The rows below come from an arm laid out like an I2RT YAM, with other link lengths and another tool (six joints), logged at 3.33 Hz.
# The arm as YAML. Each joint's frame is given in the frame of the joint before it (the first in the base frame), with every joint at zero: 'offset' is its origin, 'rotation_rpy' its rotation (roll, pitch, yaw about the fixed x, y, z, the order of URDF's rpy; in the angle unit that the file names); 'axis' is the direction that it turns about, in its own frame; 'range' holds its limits. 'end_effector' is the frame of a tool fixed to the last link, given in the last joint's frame.
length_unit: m
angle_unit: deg
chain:
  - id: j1
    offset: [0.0, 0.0, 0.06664]
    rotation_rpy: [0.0, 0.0, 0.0]
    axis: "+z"
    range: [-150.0, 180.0]
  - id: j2
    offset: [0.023, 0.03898, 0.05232]
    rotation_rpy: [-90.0, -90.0, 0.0]
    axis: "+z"
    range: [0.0, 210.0]
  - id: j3
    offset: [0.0, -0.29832, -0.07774]
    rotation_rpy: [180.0, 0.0, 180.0]
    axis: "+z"
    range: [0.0, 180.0]
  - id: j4
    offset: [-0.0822, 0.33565, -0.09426]
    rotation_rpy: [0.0, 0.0, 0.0]
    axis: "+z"
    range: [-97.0, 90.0]
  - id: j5
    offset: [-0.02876, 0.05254, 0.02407]
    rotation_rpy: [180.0, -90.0, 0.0]
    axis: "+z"
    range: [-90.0, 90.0]
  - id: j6
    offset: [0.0, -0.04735, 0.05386]
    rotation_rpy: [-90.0, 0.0, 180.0]
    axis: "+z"
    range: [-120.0, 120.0]
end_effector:
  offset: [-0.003, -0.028, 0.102]
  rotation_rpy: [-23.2, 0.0, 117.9]
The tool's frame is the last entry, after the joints.
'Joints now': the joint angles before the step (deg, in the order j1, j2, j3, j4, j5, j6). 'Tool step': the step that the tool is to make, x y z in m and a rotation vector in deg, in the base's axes. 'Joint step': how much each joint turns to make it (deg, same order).
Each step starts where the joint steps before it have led.
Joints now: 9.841 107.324 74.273 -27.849 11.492 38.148
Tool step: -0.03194 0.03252 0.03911 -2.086 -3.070 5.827
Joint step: 5.328 -7.957 -3.449 -1.563 2.070 -1.848
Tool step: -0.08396 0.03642 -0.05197 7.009 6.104 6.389
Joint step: 4.952 -7.051 -15.910 4.659 -8.110 3.040
